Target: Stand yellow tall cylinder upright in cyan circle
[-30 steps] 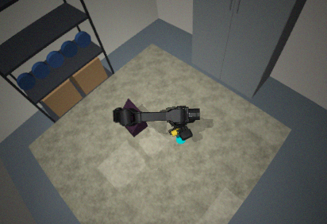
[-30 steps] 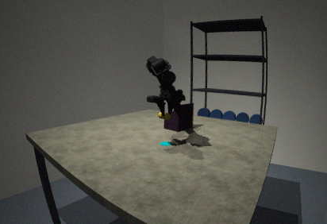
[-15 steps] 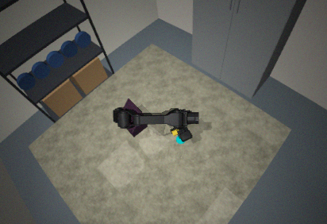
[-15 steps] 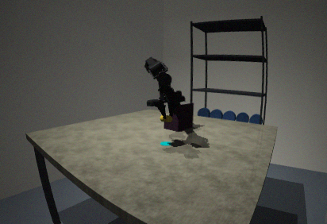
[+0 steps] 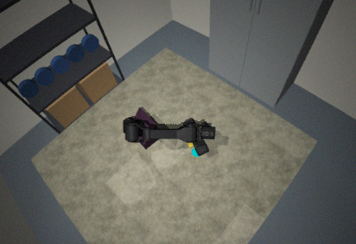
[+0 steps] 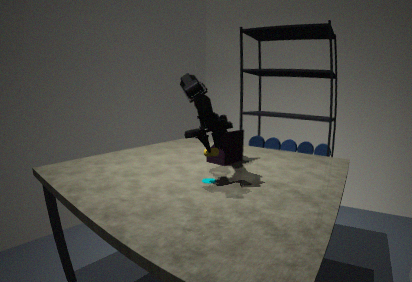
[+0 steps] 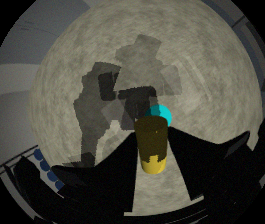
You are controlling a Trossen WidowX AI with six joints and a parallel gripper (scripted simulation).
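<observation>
My gripper tip is 2 cm to the left of the cyan circle and 12 cm above it. Round my gripper tip: yellow cylinder: 1 cm behind, 2 cm to the right, 1 cm below.
</observation>
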